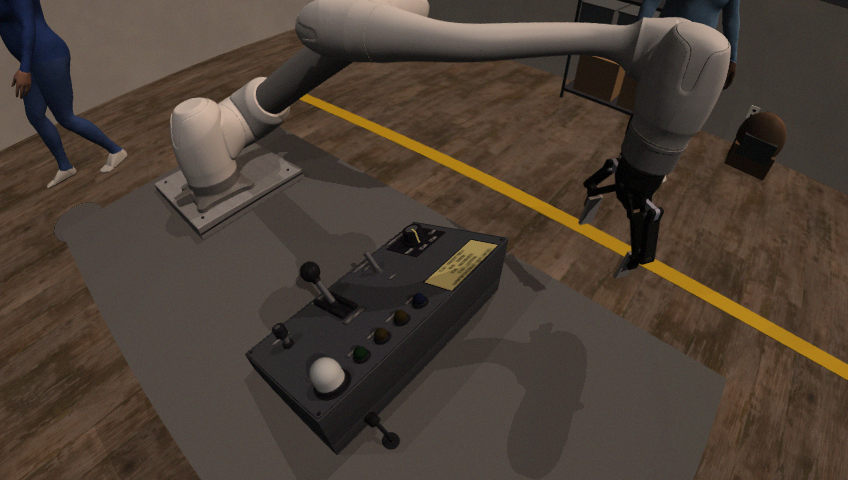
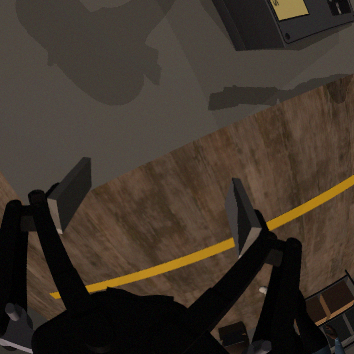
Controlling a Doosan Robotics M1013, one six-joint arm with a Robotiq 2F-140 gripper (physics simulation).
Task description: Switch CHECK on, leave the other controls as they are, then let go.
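Places are measured from the arm's base along level axes (x ahead, y left, z up), in metres.
Pixels of known places: gripper, fingertip midpoint: (image 1: pixel 602 247) (image 2: pixel 158 181); arm's base, origin of the base link: (image 1: pixel 217 188).
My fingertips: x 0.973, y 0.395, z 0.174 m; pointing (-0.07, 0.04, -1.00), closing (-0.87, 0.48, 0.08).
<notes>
Ahead of a thing's pixels: the offset from my fingertips to its top centre. "spot": to the spot under its first point. Level surfaces: height alone.
A dark control box (image 1: pixel 440 330) (image 2: pixel 250 25) lies on the grey table. Its labels are too small to read, so I cannot tell which control is CHECK. It bears a metal toggle lever @[spot: dy -0.282, dx -0.348, dz -0.095 m] (image 1: pixel 373 262), a ball-topped lever @[dy -0.405, dx -0.391, dz -0.042 m] (image 1: pixel 310 271), a small black-capped stick @[spot: dy -0.523, dx -0.322, dz -0.074 m] (image 1: pixel 279 331), a rotary knob @[dy -0.161, dx -0.355, dz -0.079 m] (image 1: pixel 411 236), a green button @[spot: dy -0.453, dx -0.167, dz -0.036 m] (image 1: pixel 361 354), two amber buttons (image 1: pixel 381 335) (image 1: pixel 401 317) and a blue button @[spot: dy -0.311, dx -0.181, dz -0.035 m] (image 1: pixel 419 299). My gripper (image 1: pixel 604 243) (image 2: pixel 158 181) is open, with its fingers wide apart and touching nothing. It hangs beyond the box's yellow-label end, apart from it.
A white dome @[spot: dy -0.520, dx -0.161, dz -0.009 m] (image 1: pixel 326 374) stands on the box, and a black side lever @[spot: dy -0.485, dx -0.077, dz -0.199 m] (image 1: pixel 390 440) sticks out below it. A yellow label @[spot: dy -0.186, dx -0.191, dz -0.052 m] (image 1: pixel 462 264) (image 2: pixel 291 8) is on the box top. A yellow floor line (image 1: pixel 499 185) (image 2: pixel 175 265) runs past the table @[dz -0.207 m] (image 1: pixel 654 380). A person in blue (image 1: pixel 44 71) stands at left.
</notes>
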